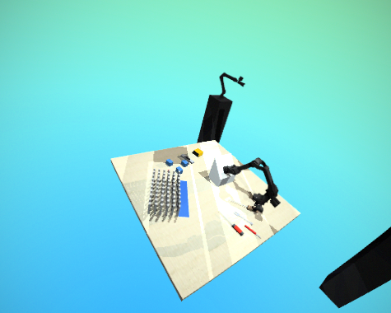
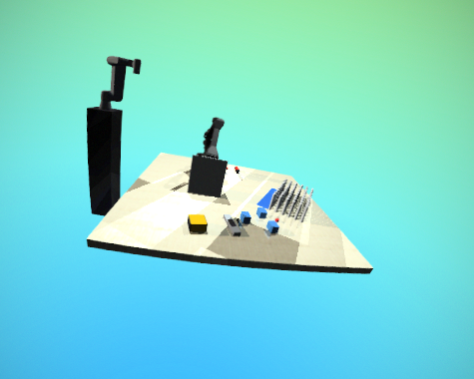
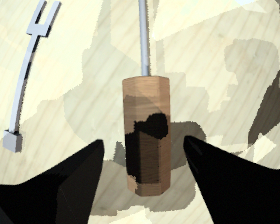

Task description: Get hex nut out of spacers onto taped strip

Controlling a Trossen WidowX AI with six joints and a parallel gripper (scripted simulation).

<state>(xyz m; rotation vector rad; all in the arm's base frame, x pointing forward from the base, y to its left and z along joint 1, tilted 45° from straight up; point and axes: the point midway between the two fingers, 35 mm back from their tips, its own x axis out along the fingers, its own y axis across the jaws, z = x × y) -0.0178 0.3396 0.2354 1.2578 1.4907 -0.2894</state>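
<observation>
My gripper tip is now 60 mm short of the wooden-handled tool, 90 mm to the left of it and 20 mm above it. Also, from my gripper tip: grey forked tool (140 mm ahead, 20 mm to the left, 30 mm below); then blue taped strip (470 mm ahead, 370 mm to the right, 40 mm below); then red tool (160 mm ahead, 170 mm to the left, 30 mm below).
</observation>
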